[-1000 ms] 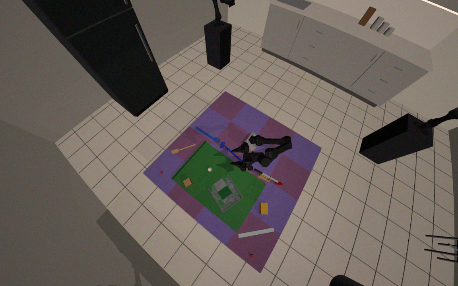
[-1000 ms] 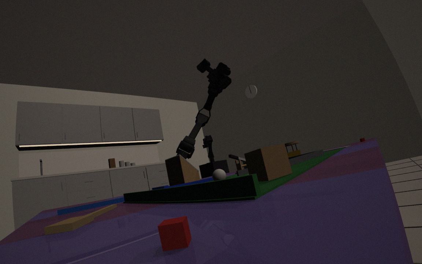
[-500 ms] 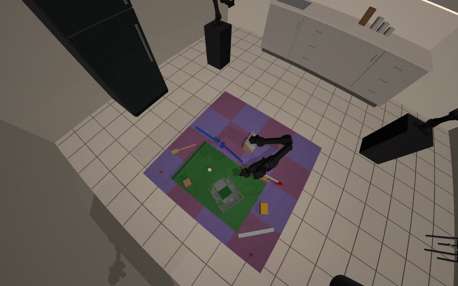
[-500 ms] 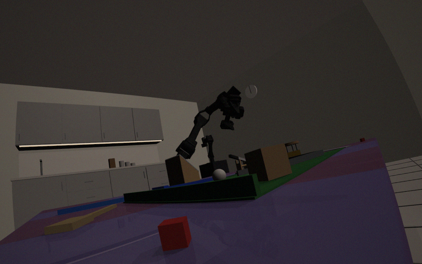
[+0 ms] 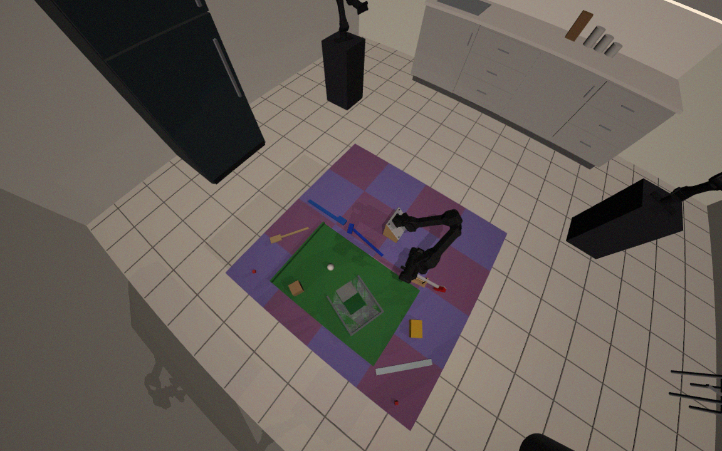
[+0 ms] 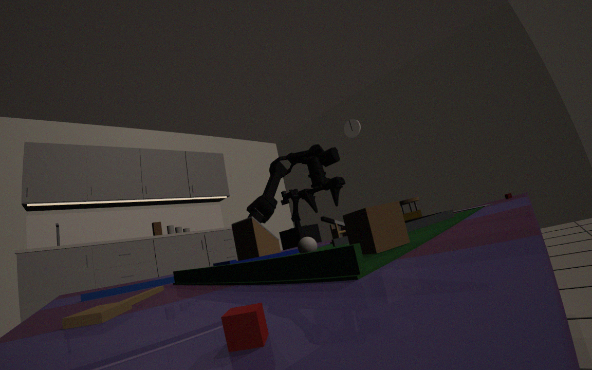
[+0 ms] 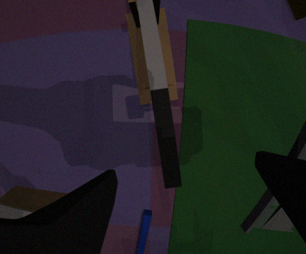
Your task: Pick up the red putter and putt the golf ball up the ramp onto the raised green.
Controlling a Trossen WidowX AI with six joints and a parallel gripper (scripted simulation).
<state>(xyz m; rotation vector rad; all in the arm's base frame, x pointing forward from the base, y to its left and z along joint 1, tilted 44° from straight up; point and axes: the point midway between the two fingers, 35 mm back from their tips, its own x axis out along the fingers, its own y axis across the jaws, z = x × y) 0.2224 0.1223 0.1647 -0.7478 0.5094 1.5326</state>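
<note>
The wooden frame is 100 mm below my gripper tip, 80 mm to the left of it and 20 mm behind it. From my gripper tip the other things lie so: yellow block 220 mm to the left, 220 mm ahead, 110 mm below; then white golf ball 370 mm to the right, 220 mm ahead, 110 mm below; then red putter 110 mm to the left, 70 mm below, 30 mm behind.
</note>
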